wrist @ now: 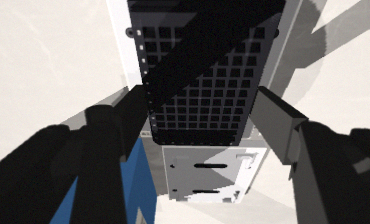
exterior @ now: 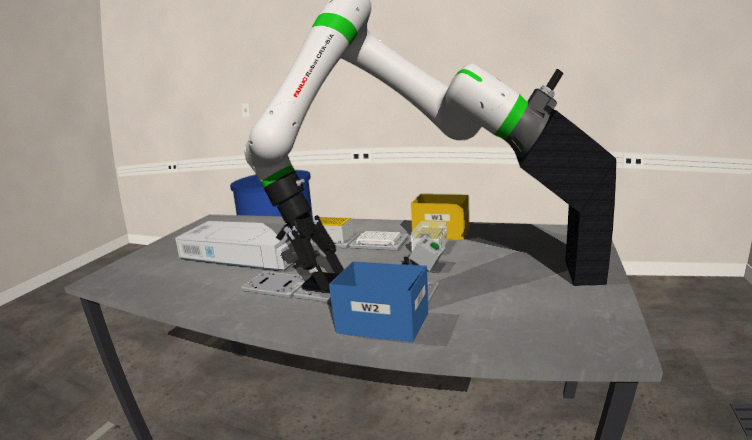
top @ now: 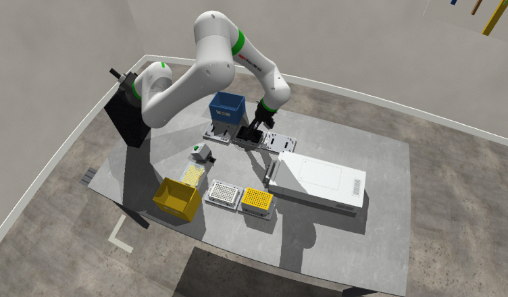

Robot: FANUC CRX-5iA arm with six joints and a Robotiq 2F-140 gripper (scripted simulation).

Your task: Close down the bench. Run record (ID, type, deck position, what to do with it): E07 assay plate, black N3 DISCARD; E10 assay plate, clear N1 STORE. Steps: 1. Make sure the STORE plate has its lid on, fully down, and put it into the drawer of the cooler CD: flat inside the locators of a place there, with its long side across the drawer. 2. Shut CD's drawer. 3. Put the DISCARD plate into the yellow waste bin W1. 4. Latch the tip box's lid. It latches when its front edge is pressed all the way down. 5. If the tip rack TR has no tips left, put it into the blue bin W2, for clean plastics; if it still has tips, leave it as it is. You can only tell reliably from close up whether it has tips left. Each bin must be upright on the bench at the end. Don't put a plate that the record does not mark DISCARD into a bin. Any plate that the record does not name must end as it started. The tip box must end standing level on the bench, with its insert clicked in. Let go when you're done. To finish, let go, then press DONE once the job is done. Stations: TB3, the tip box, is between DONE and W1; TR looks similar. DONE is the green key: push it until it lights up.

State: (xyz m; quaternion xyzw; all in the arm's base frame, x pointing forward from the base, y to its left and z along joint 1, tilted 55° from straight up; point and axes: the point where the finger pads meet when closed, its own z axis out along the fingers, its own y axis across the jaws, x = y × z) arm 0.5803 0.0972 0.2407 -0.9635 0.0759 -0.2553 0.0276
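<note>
Now: the clear tip box lid 250 mm behind my hand and 310 mm to the right of it. The rest, counted from my hand: green DONE key: 270 mm behind, 150 mm to the right, 10 mm above; then black assay plate: 20 mm below; then blue bin W2: 150 mm behind, 170 mm to the left, 10 mm below.
</note>
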